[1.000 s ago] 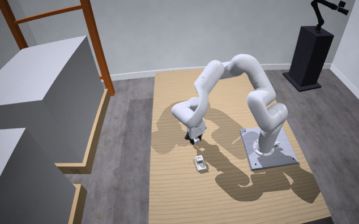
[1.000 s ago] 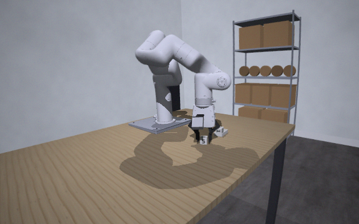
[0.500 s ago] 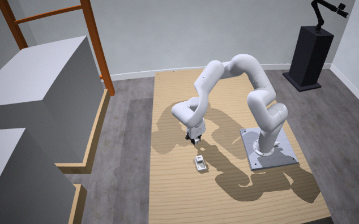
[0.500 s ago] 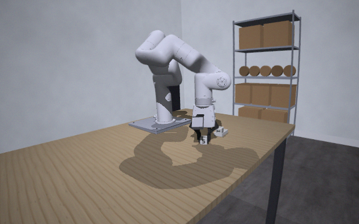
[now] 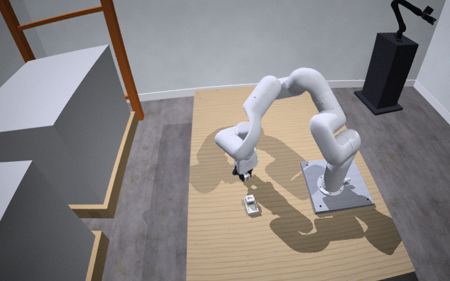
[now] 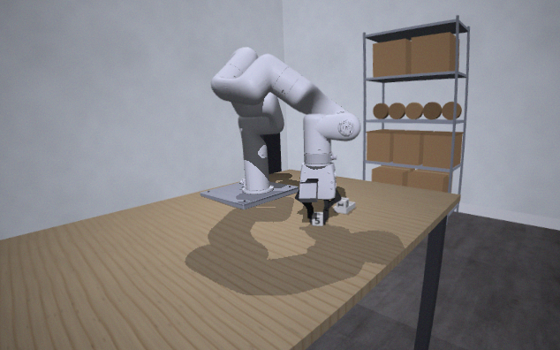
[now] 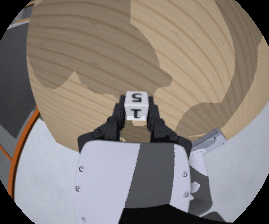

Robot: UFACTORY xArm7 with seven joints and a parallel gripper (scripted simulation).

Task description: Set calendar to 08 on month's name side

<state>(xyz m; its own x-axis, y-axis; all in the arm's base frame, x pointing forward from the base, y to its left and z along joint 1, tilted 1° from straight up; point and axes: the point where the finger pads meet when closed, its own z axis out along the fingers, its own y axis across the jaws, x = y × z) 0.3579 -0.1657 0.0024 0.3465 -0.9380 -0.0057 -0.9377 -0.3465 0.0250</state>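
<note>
Now: hand 160 mm to the right of the white tray, 20 mm short of it and 20 mm above it. The rest, counted from my hand: white digit cube (10 mm below).
</note>
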